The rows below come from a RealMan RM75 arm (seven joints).
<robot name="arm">
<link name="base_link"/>
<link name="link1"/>
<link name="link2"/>
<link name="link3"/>
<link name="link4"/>
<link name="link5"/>
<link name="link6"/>
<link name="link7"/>
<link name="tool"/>
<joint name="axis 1" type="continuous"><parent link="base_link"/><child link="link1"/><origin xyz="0.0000 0.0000 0.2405" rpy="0.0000 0.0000 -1.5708"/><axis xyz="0 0 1"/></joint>
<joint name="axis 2" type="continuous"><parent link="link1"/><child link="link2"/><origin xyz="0.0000 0.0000 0.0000" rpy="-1.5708 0.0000 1.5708"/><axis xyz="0 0 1"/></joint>
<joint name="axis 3" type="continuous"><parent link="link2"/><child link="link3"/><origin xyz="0.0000 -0.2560 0.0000" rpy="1.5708 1.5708 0.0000"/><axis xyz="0 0 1"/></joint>
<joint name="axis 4" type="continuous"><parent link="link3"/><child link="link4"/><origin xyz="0.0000 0.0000 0.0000" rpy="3.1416 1.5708 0.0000"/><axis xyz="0 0 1"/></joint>
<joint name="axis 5" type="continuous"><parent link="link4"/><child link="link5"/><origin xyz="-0.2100 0.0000 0.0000" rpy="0.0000 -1.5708 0.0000"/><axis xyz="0 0 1"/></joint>
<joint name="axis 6" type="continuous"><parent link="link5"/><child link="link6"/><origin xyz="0.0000 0.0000 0.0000" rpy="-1.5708 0.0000 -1.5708"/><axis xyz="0 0 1"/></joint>
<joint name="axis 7" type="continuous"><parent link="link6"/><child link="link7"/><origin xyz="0.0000 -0.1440 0.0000" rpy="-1.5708 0.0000 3.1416"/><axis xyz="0 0 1"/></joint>
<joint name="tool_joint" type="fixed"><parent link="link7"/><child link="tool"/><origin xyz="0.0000 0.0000 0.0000" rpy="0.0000 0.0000 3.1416"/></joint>
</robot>
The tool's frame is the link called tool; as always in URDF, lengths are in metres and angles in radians. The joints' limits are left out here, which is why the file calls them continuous.
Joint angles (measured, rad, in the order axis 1, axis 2, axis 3, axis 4, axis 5, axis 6, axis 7), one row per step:
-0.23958 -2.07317 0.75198 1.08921 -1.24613 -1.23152 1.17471
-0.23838 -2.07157 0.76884 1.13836 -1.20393 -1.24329 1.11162
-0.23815 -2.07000 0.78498 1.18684 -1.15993 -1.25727 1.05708
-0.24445 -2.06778 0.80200 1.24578 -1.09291 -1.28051 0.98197
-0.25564 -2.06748 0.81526 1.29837 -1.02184 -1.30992 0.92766
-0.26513 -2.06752 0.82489 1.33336 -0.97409 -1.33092 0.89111
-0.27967 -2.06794 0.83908 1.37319 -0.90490 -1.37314 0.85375
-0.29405 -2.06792 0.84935 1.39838 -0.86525 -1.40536 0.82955
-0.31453 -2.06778 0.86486 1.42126 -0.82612 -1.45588 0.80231
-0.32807 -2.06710 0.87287 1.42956 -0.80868 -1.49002 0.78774
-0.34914 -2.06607 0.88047 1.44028 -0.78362 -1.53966 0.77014
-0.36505 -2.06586 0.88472 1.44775 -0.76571 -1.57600 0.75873
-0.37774 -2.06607 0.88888 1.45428 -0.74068 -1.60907 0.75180
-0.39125 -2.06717 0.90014 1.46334 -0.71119 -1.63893 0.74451
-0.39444 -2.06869 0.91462 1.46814 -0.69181 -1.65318 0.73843
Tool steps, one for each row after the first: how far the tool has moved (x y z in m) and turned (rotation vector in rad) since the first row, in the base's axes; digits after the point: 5 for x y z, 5 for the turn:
0.00531 0.00091 0.00323 -0.02459 0.01606 0.01391
0.01065 0.00162 0.00623 -0.04861 0.03977 0.02430
0.01751 0.00307 0.00958 -0.08284 0.07222 0.04480
0.02414 0.00438 0.01162 -0.11881 0.11706 0.05732
0.02909 0.00555 0.01294 -0.14157 0.14759 0.06641
0.03483 0.00541 0.01220 -0.18825 0.19482 0.07593
0.04073 0.00625 0.01150 -0.21990 0.22174 0.07639
0.04914 0.00653 0.00813 -0.27192 0.24476 0.07163
0.05418 0.00631 0.00552 -0.30701 0.25235 0.06762
0.06107 0.00593 0.00266 -0.35511 0.26465 0.06236
0.06604 0.00553 0.00079 -0.38923 0.27389 0.05875
0.06869 0.00431 -0.00079 -0.42218 0.29077 0.06104
0.07214 0.00360 -0.00303 -0.45552 0.31562 0.06187
0.07312 0.00225 -0.00576 -0.47860 0.33299 0.06633

